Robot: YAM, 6 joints.
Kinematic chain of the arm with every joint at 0, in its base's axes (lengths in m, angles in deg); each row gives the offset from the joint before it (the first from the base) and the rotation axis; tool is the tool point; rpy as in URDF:
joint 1: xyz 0 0 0.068 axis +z
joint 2: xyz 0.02 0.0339 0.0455 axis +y
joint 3: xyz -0.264 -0.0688 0 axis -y
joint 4: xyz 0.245 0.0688 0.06 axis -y
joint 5: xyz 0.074 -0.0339 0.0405 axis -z
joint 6: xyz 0.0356 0 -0.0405 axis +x
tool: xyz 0 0 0 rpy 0 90 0
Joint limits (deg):
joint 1: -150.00..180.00
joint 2: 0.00..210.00
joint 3: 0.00..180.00
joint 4: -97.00..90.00
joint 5: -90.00..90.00
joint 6: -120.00..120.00
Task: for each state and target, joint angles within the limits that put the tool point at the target. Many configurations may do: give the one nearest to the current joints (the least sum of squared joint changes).
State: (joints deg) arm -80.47 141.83 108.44 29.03 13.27 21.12
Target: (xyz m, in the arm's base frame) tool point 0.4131 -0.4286 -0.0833
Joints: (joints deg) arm -45.59 183.71 136.42 25.58 7.75 21.12
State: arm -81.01 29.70 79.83 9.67 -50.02 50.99
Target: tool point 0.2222 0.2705 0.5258
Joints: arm -125.05 18.39 113.25 18.04 -48.32 50.99
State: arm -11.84 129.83 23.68 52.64 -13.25 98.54
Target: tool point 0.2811 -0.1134 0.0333
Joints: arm -23.37 120.74 30.38 55.79 -12.01 98.54
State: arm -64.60 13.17 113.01 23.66 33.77 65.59
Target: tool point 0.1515 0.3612 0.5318
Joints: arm -115.12 23.23 124.51 24.62 27.00 65.59
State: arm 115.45 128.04 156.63 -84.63 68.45 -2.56
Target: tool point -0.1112 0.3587 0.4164
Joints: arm 112.22 119.46 144.19 -97.00 66.63 -2.56
